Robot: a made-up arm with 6 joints. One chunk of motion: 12 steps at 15 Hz.
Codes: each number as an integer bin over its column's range. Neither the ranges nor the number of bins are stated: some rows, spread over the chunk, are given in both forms.
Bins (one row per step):
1: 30 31 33 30 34 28
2: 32 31 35 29 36 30
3: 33 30 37 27 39 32
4: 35 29 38 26 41 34
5: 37 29 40 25 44 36
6: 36 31 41 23 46 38
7: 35 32 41 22 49 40
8: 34 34 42 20 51 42
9: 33 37 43 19 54 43
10: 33 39 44 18 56 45
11: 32 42 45 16 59 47
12: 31 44 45 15 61 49
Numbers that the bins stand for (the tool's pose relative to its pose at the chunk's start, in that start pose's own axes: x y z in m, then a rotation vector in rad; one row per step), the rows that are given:
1: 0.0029 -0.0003 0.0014 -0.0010 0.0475 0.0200
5: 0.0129 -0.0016 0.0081 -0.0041 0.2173 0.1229
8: 0.0086 0.0016 0.0100 -0.0073 0.3362 0.2000
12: 0.0043 0.0079 0.0129 -0.0105 0.5060 0.2900
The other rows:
2: 0.0057 -0.0003 0.0033 -0.0016 0.0814 0.0457
3: 0.0071 -0.0010 0.0052 -0.0029 0.1324 0.0714
4: 0.0100 -0.0016 0.0062 -0.0035 0.1663 0.0971
6: 0.0114 -0.0003 0.0090 -0.0054 0.2513 0.1486
7: 0.0100 0.0003 0.0090 -0.0060 0.3022 0.1743
9: 0.0071 0.0035 0.0110 -0.0079 0.3871 0.2129
10: 0.0071 0.0048 0.0119 -0.0086 0.4211 0.2386
11: 0.0057 0.0067 0.0129 -0.0098 0.4721 0.2643

